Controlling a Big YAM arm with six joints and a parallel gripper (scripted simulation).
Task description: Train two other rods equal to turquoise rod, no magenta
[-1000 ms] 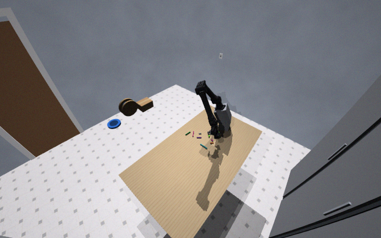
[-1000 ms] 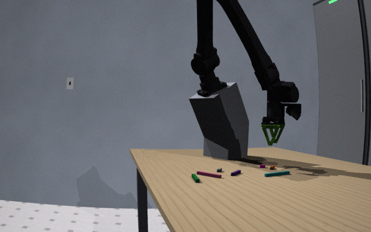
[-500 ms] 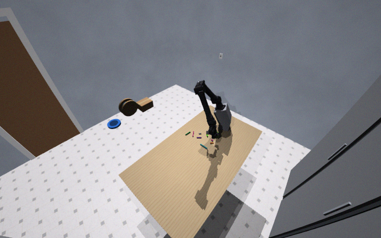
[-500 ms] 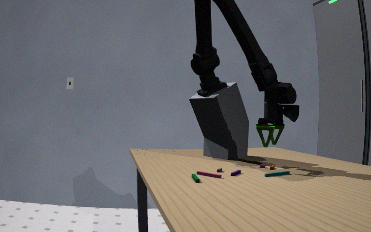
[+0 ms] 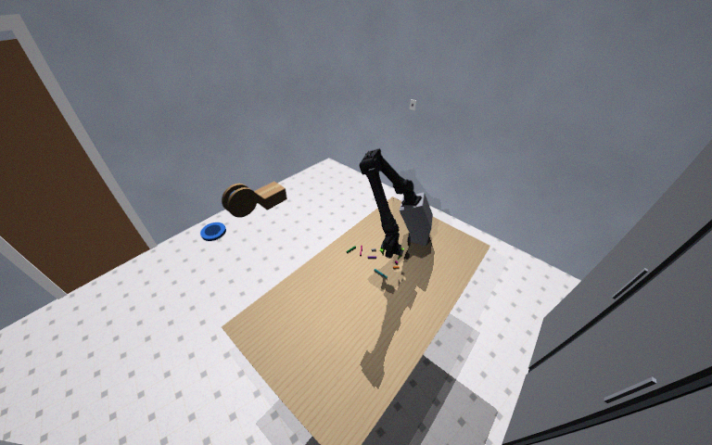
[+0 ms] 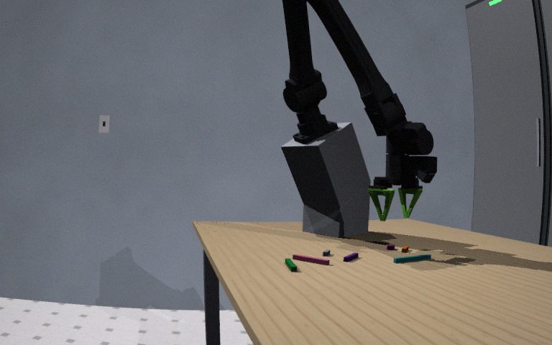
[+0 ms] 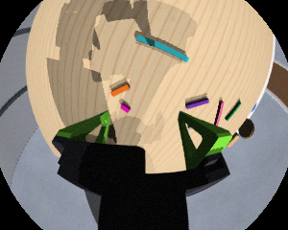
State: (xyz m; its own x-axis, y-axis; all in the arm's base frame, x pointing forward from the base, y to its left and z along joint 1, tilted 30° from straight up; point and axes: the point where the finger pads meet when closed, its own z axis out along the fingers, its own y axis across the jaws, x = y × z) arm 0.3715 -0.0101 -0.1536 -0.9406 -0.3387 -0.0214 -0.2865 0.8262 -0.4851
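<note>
Now: hand 130 mm to the left of the purple rod, 90 mm above it and 10 mm short of it. Also, from my hand: orange rod: 90 mm below, 50 mm to the left, 10 mm behind; then magenta rod: 90 mm below, 50 mm behind, 30 mm to the left; then turquoise rod: 90 mm below, 90 mm ahead, 10 mm to the right.
</note>
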